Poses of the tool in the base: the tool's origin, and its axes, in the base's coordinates. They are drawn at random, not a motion.
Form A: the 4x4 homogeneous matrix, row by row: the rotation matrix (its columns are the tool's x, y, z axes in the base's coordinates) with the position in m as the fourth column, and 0 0 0 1 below. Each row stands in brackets.
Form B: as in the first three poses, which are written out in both.
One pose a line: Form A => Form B
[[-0.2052 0.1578 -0.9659 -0.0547], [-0.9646 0.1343 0.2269 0.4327], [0.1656 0.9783 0.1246 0.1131], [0 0 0 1]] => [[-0.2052 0.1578 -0.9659 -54.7], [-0.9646 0.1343 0.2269 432.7], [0.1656 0.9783 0.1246 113.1], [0 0 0 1]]
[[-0.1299 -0.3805 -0.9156 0.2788], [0.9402 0.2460 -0.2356 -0.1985], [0.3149 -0.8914 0.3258 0.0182], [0 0 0 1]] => [[-0.1299 -0.3805 -0.9156 278.8], [0.9402 0.2460 -0.2356 -198.5], [0.3149 -0.8914 0.3258 18.2], [0 0 0 1]]
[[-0.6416 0.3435 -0.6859 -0.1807], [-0.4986 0.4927 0.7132 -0.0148], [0.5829 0.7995 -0.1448 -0.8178], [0 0 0 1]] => [[-0.6416 0.3435 -0.6859 -180.7], [-0.4986 0.4927 0.7132 -14.8], [0.5829 0.7995 -0.1448 -817.8], [0 0 0 1]]
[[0.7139 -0.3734 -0.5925 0.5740], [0.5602 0.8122 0.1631 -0.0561], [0.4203 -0.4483 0.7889 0.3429], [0 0 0 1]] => [[0.7139 -0.3734 -0.5925 574.0], [0.5602 0.8122 0.1631 -56.1], [0.4203 -0.4483 0.7889 342.9], [0 0 0 1]]
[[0.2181 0.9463 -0.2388 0.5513], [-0.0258 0.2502 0.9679 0.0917], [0.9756 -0.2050 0.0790 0.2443], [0 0 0 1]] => [[0.2181 0.9463 -0.2388 551.3], [-0.0258 0.2502 0.9679 91.7], [0.9756 -0.2050 0.0790 244.3], [0 0 0 1]]
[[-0.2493 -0.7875 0.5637 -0.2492], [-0.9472 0.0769 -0.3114 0.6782], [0.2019 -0.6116 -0.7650 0.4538], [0 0 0 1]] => [[-0.2493 -0.7875 0.5637 -249.2], [-0.9472 0.0769 -0.3114 678.2], [0.2019 -0.6116 -0.7650 453.8], [0 0 0 1]]
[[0.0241 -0.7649 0.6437 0.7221], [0.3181 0.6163 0.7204 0.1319], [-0.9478 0.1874 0.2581 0.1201], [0 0 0 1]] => [[0.0241 -0.7649 0.6437 722.1], [0.3181 0.6163 0.7204 131.9], [-0.9478 0.1874 0.2581 120.1], [0 0 0 1]]
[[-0.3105 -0.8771 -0.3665 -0.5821], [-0.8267 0.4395 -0.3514 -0.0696], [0.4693 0.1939 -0.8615 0.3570], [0 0 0 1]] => [[-0.3105 -0.8771 -0.3665 -582.1], [-0.8267 0.4395 -0.3514 -69.6], [0.4693 0.1939 -0.8615 357.0], [0 0 0 1]]
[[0.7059 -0.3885 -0.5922 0.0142], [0.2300 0.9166 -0.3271 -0.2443], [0.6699 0.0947 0.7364 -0.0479], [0 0 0 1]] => [[0.7059 -0.3885 -0.5922 14.2], [0.2300 0.9166 -0.3271 -244.3], [0.6699 0.0947 0.7364 -47.9], [0 0 0 1]]
